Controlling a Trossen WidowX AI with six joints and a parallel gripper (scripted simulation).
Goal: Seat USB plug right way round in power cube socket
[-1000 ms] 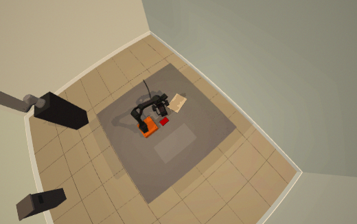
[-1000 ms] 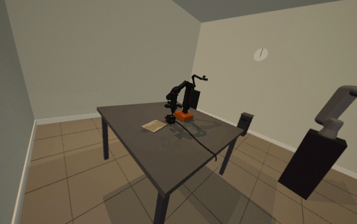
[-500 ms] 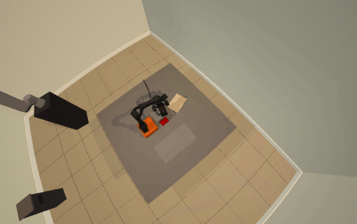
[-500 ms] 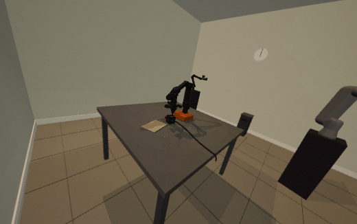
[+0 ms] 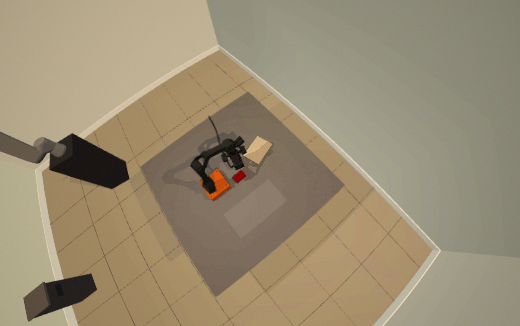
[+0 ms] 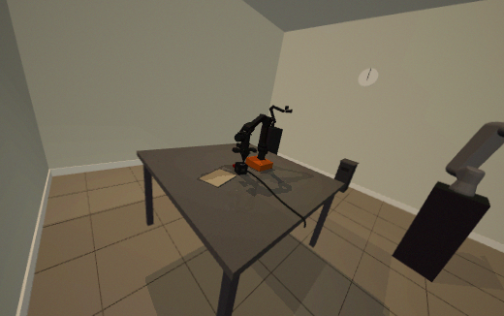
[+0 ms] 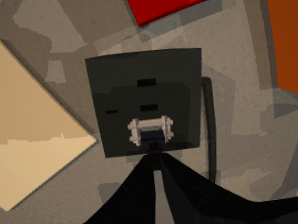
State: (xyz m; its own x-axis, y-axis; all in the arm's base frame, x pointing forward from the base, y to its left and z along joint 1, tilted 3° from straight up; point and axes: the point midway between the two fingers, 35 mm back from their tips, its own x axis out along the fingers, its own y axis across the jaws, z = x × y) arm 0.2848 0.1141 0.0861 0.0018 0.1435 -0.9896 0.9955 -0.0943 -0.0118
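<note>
The USB plug is 20 mm below my gripper tip. The rest, counted from my gripper tip: red block (50 mm behind, 120 mm to the right, 100 mm below); then flat tan pad (200 mm ahead, 10 mm to the left, 100 mm below).
</note>
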